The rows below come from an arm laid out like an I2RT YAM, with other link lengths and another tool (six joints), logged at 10 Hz.
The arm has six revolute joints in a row. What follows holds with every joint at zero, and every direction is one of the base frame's. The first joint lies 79.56 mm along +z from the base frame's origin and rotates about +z. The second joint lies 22 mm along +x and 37.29 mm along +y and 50.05 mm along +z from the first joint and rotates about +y. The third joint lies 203.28 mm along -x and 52.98 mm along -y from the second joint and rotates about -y. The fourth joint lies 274.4 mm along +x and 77.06 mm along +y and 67.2 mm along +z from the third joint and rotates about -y. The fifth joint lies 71.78 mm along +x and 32.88 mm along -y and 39.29 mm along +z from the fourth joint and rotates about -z. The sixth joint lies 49.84 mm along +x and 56.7 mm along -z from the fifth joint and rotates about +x. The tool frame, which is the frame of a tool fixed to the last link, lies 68 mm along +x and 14 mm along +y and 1 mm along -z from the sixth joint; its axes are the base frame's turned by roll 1.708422, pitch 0.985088 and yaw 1.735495 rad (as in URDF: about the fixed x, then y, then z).
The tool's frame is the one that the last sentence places.
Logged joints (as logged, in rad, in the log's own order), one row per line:
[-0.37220, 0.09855, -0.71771, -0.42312, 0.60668, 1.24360]
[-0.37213, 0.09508, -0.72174, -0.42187, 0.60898, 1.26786]
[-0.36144, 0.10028, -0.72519, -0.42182, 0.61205, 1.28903]
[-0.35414, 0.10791, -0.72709, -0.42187, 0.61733, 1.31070]
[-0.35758, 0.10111, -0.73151, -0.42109, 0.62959, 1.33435]
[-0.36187, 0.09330, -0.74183, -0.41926, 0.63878, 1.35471]
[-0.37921, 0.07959, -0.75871, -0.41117, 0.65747, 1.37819]
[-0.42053, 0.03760, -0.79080, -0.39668, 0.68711, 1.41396]
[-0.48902, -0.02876, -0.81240, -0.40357, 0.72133, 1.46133]
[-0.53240, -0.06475, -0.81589, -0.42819, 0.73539, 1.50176]
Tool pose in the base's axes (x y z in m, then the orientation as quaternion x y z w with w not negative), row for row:
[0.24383, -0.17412, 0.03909, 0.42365, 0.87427, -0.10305, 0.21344]
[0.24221, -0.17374, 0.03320, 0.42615, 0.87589, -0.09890, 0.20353]
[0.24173, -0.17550, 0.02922, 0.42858, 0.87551, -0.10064, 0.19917]
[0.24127, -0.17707, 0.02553, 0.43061, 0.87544, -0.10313, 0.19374]
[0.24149, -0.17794, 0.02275, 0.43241, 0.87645, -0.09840, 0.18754]
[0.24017, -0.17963, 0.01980, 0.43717, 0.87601, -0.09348, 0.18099]
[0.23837, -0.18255, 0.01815, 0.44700, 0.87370, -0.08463, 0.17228]
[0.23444, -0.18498, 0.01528, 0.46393, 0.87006, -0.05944, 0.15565]
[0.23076, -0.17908, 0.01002, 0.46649, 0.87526, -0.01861, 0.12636]
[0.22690, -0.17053, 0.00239, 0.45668, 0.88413, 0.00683, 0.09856]
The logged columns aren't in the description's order. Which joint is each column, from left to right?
Columns, left to right: joint 4, joint 5, joint 1, joint 6, joint 3, joint 2.
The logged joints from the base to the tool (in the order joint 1, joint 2, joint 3, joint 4, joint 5, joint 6), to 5 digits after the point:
[-0.71771, 1.24360, 0.60668, -0.37220, 0.09855, -0.42312]
[-0.72174, 1.26786, 0.60898, -0.37213, 0.09508, -0.42187]
[-0.72519, 1.28903, 0.61205, -0.36144, 0.10028, -0.42182]
[-0.72709, 1.31070, 0.61733, -0.35414, 0.10791, -0.42187]
[-0.73151, 1.33435, 0.62959, -0.35758, 0.10111, -0.42109]
[-0.74183, 1.35471, 0.63878, -0.36187, 0.09330, -0.41926]
[-0.75871, 1.37819, 0.65747, -0.37921, 0.07959, -0.41117]
[-0.79080, 1.41396, 0.68711, -0.42053, 0.03760, -0.39668]
[-0.81240, 1.46133, 0.72133, -0.48902, -0.02876, -0.40357]
[-0.81589, 1.50176, 0.73539, -0.53240, -0.06475, -0.42819]

